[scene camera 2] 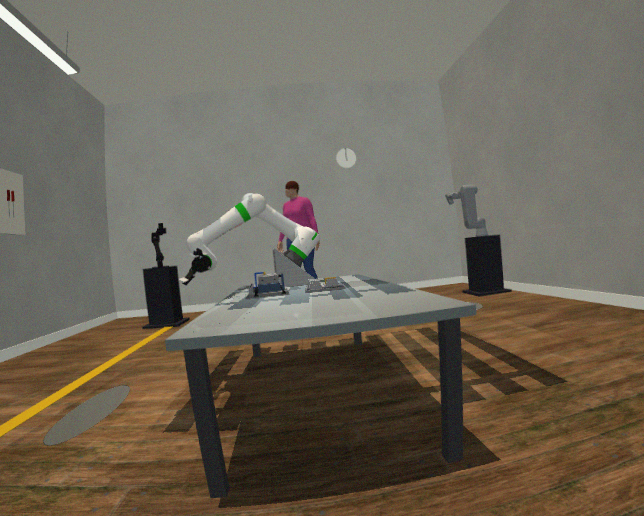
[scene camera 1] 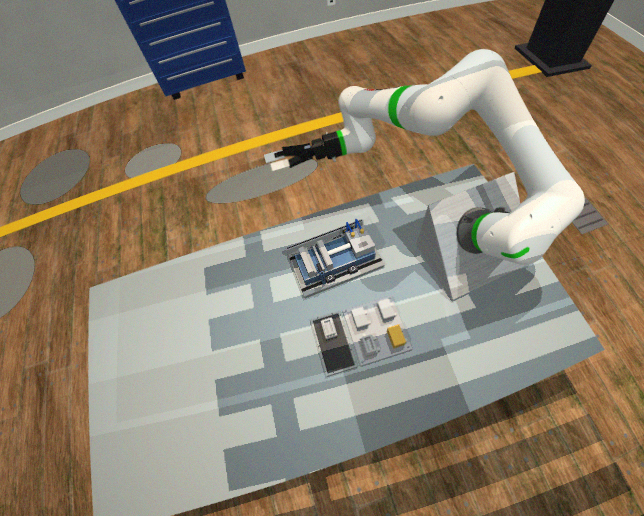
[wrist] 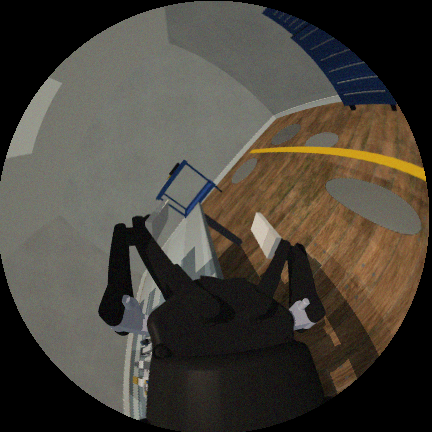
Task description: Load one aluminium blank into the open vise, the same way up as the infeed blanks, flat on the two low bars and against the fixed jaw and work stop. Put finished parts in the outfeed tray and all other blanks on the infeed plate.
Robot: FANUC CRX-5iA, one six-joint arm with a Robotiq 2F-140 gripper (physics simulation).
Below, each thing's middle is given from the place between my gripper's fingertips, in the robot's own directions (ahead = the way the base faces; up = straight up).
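Here is the dark outfeed tray [scene camera 1: 337,357], 16 cm below my hand, and it is 4 cm behind my hand as well as 67 cm to the left of it.
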